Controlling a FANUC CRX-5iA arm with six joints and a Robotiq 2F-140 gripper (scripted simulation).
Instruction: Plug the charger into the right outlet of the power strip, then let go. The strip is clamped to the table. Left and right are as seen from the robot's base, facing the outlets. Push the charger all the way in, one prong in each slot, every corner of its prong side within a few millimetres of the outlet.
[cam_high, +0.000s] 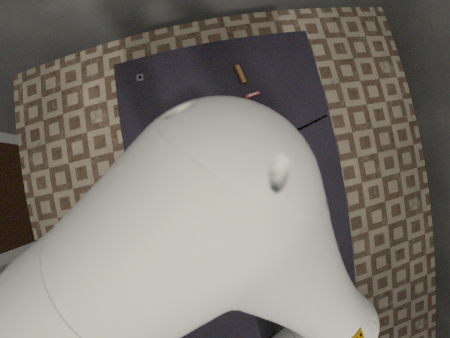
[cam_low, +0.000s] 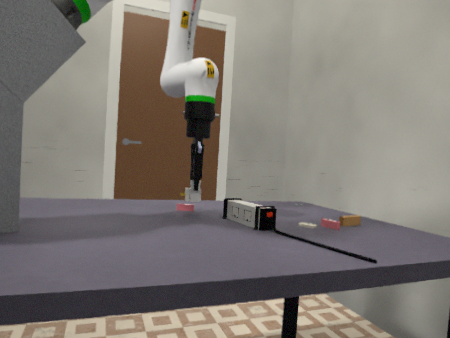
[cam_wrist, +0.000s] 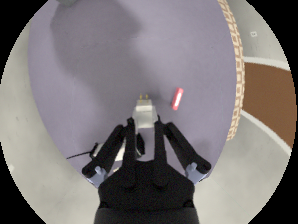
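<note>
My gripper is now 150 mm short of the power strip, 120 mm to the left of it and 50 mm above it. From my hand the other things lie so: charger (10 mm below, 10 mm behind); then red switch (220 mm to the right, 160 mm ahead, 40 mm below).
</note>
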